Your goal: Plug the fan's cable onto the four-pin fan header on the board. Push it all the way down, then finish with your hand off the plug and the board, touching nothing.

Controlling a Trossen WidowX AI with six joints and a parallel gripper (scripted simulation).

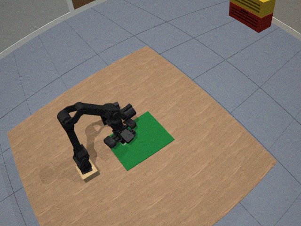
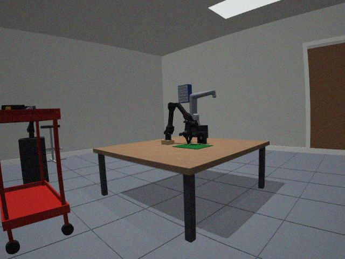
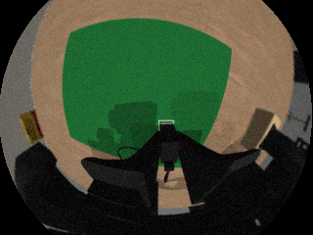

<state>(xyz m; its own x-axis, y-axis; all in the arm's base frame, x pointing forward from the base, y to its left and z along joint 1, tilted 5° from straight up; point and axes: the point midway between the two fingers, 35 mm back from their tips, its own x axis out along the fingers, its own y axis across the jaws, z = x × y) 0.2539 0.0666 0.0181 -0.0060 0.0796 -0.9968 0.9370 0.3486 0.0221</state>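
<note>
My gripper tip is 1 cm to the right of the black plug and 1 cm below it. Also, from my gripper tip: white four-pin header: 2 cm below, 1 cm to the left; then green board: 8 cm ahead, 4 cm below, 2 cm to the right; then black fan: 17 cm to the left, 4 cm above, 1 cm ahead.
</note>
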